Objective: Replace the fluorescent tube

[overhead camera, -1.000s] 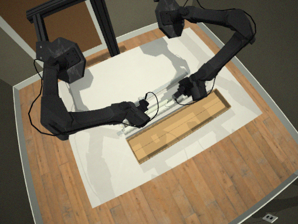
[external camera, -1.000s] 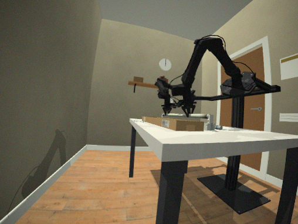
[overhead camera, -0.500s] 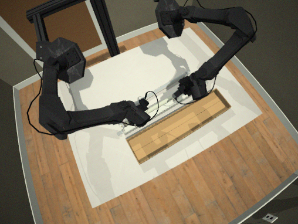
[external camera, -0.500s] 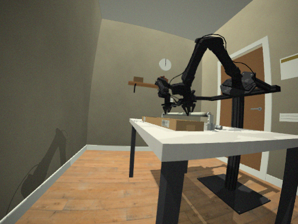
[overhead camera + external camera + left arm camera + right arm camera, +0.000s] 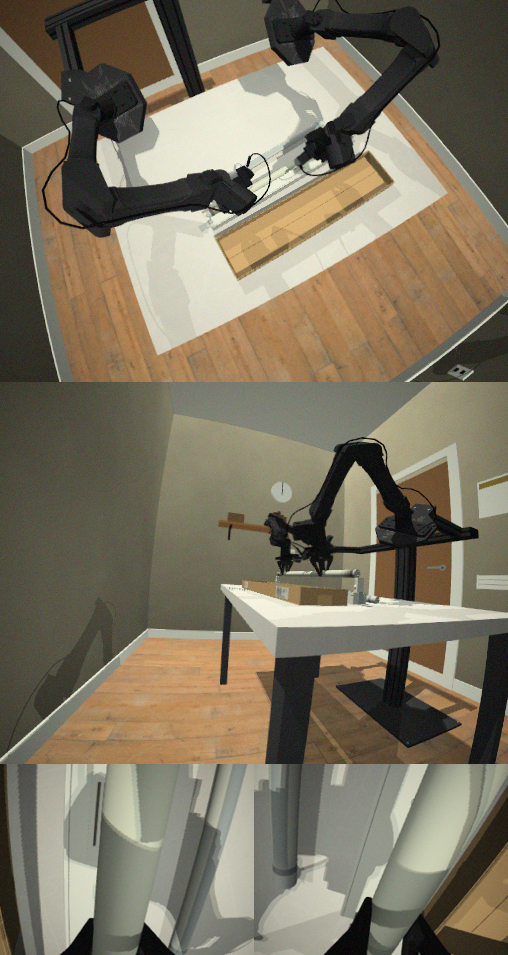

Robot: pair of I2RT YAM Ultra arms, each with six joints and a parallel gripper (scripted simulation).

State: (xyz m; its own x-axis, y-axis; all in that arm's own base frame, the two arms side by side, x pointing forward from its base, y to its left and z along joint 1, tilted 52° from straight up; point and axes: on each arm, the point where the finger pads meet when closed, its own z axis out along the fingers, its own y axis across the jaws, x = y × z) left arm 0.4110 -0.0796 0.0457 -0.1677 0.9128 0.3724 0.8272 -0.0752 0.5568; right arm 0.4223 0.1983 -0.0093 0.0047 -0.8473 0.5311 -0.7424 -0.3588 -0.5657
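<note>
The old fluorescent tube is 1 cm ahead of my left hand and 12 cm to the right of it. The rest, counted from my left hand: LED tube: 11 cm behind, 15 cm to the right, 8 cm below; then brown carton: 16 cm ahead, 10 cm to the right, 7 cm below.
</note>
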